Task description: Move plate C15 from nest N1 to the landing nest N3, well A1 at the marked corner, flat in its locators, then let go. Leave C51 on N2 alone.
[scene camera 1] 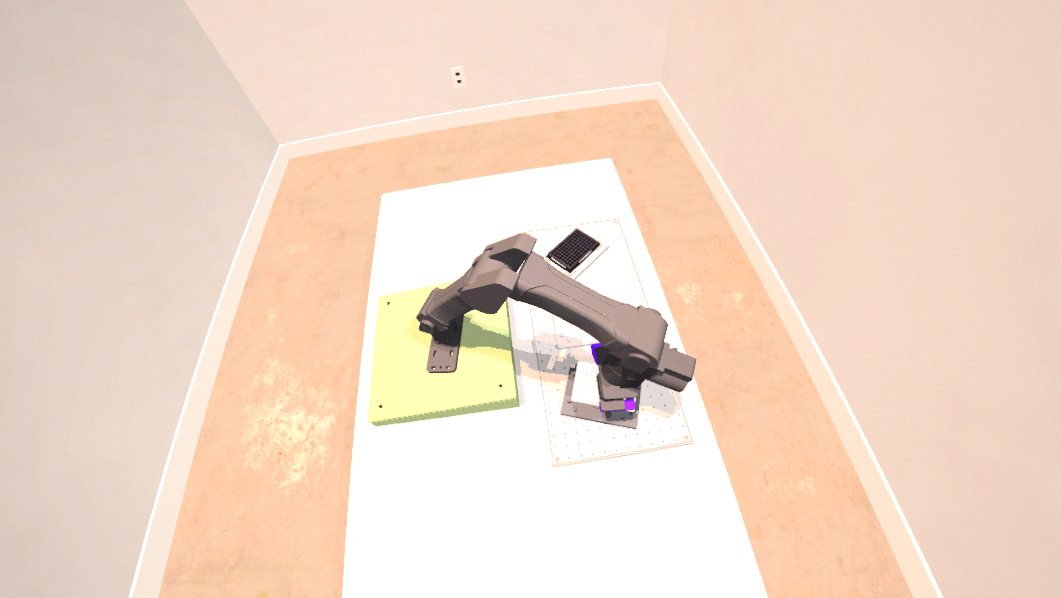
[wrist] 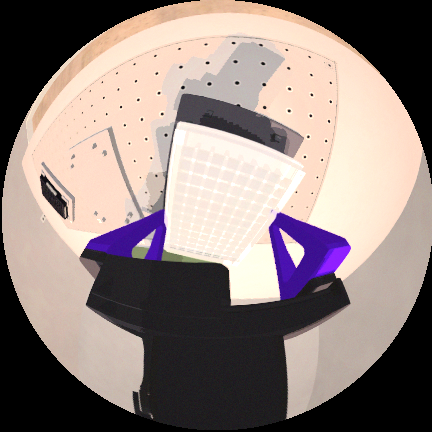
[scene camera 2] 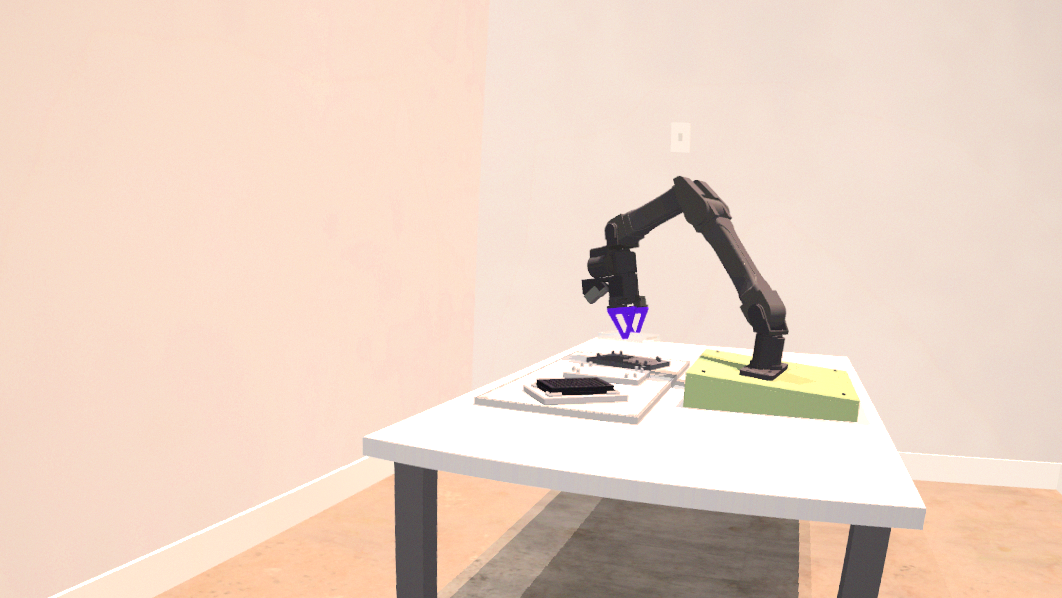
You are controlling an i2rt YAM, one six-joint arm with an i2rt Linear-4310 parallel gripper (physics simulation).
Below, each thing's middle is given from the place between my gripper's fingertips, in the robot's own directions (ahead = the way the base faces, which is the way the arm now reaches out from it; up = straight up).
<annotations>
I see the black well plate [scene camera 1: 577, 246] 41 cm to the left of my hand, 5 cm behind it and 4 cm below it.
</annotations>
